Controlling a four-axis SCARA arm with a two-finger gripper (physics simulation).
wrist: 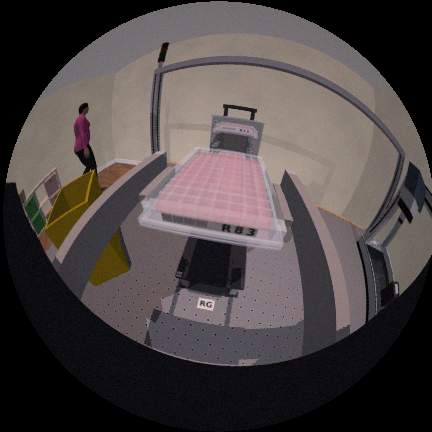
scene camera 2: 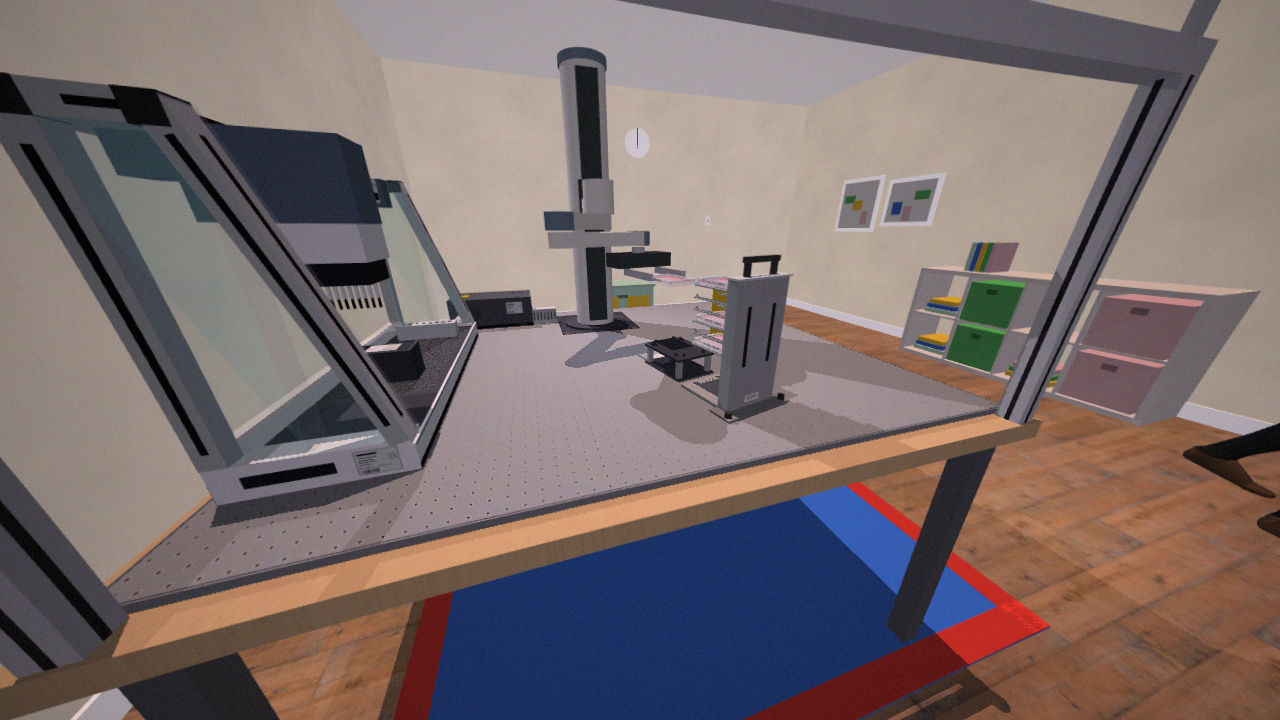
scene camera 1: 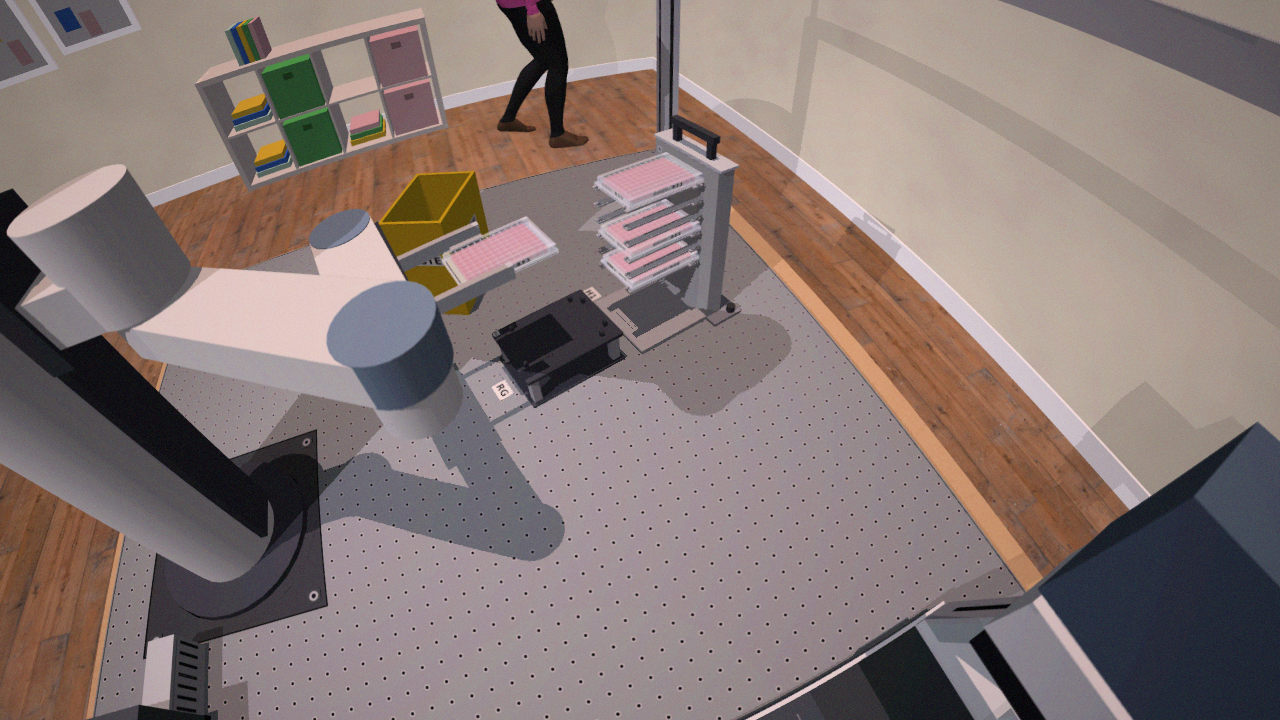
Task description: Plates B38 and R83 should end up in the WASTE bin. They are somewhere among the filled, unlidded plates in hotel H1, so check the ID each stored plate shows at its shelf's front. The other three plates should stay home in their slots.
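Frame: origin at the arm's base, x right, y ahead, z up, level; centimetres.
Where they show: gripper, between the fingertips: (wrist: pixel 222 167) (scene camera 2: pixel 668 275) (scene camera 1: pixel 494 248); arm's base, origin of its link: (scene camera 2: pixel 595 324) (scene camera 1: pixel 240 539).
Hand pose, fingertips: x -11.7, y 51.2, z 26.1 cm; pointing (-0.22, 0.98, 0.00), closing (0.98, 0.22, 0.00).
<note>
Each offset is from my fingertips to the centre of the thing. "spot": to the spot under its first point.
My gripper (scene camera 1: pixel 496 249) (wrist: pixel 222 167) is shut on plate R83 {dz -1.0, dx -0.1, dy +0.3 cm} (scene camera 1: pixel 512 248) (scene camera 2: pixel 673 278) (wrist: pixel 215 185), a clear, pink-filled, unlidded plate whose front label reads R83 in the wrist view. It is held level, high above the table, between the yellow WASTE bin {dz -14.8, dx -27.6, dy -7.7 cm} (scene camera 1: pixel 465 204) (wrist: pixel 107 264) and hotel H1 {dz -8.8, dx -6.9, dy +26.0 cm} (scene camera 1: pixel 716 237) (scene camera 2: pixel 751 344) (wrist: pixel 259 134). In the wrist view the bin is on the left, outside the left finger. The hotel holds a top plate {dz +1.1, dx -5.2, dy +23.0 cm} (scene camera 1: pixel 646 180), a middle plate {dz -7.4, dx -5.2, dy +23.0 cm} (scene camera 1: pixel 657 225) and a lower plate {spot: dz -10.9, dx -0.9, dy +22.3 cm} (scene camera 1: pixel 657 263). The top plate's ID is small and blurred in the wrist view; the lower IDs are hidden. The bin's inside bottom is hidden.
A low black stand (scene camera 1: pixel 581 333) (scene camera 2: pixel 677 347) (wrist: pixel 215 262) with an RG label stands in front of the hotel, below the held plate. A large glass-sided machine {spot: dz +16.9, dx +62.7, dy +26.6 cm} (scene camera 2: pixel 313 192) stands at the opposite side of the table. A person (scene camera 1: pixel 546 62) (wrist: pixel 82 135) is beyond the table.
</note>
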